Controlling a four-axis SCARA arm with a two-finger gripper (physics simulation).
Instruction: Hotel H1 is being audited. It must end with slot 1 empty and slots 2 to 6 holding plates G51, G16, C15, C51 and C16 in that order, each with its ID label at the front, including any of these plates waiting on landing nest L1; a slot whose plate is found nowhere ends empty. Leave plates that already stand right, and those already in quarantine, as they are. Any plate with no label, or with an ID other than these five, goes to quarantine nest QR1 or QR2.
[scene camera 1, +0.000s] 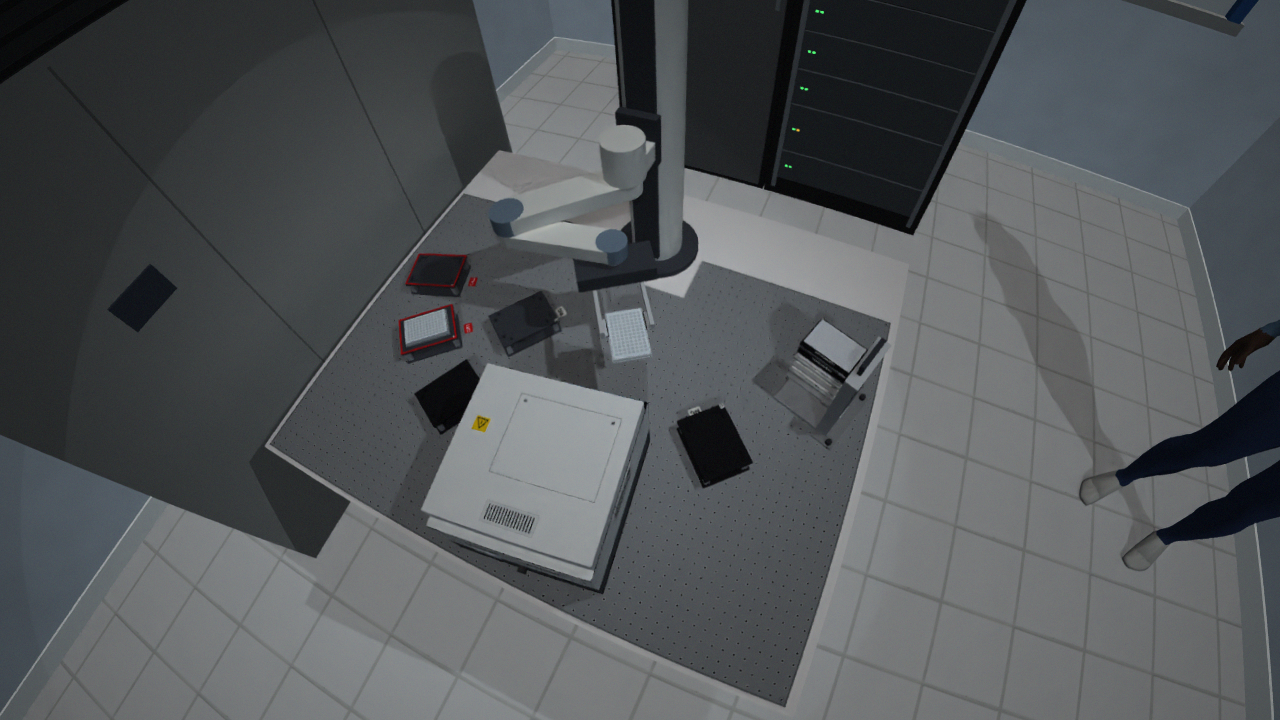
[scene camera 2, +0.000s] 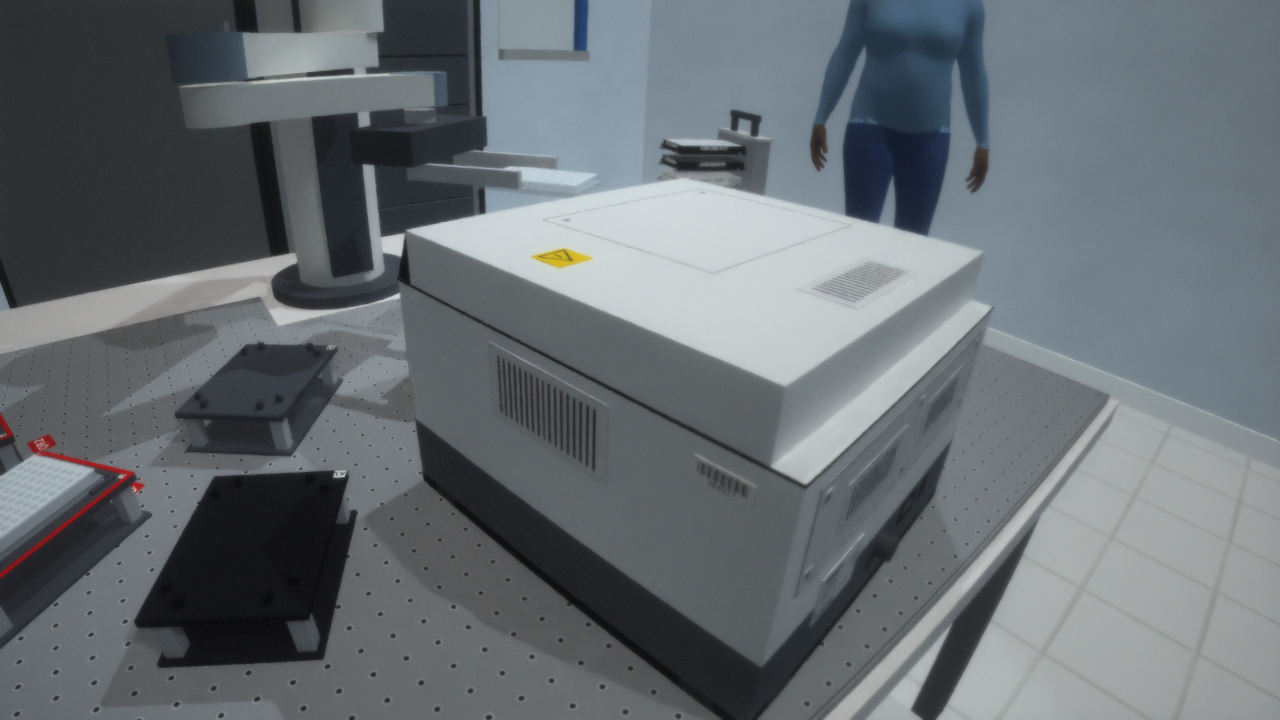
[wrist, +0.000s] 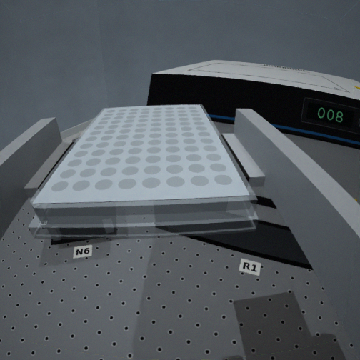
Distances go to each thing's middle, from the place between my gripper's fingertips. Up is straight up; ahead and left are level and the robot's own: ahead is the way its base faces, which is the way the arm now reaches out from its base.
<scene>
My hand is 25 cm to the right of the black nest N6 (scene camera 1: 713, 441), 20 cm above it and 9 cm short of it. Also, from my hand: hotel H1 (scene camera 2: 757, 156) (50 cm to the left, 12 cm below, 12 cm behind); landing nest L1 (scene camera 2: 251, 538) (41 cm to the right, 22 cm ahead, 20 cm below); white instrument (scene camera 2: 733, 571) (33 cm ahead, 14 cm below, 5 cm to the right).
</scene>
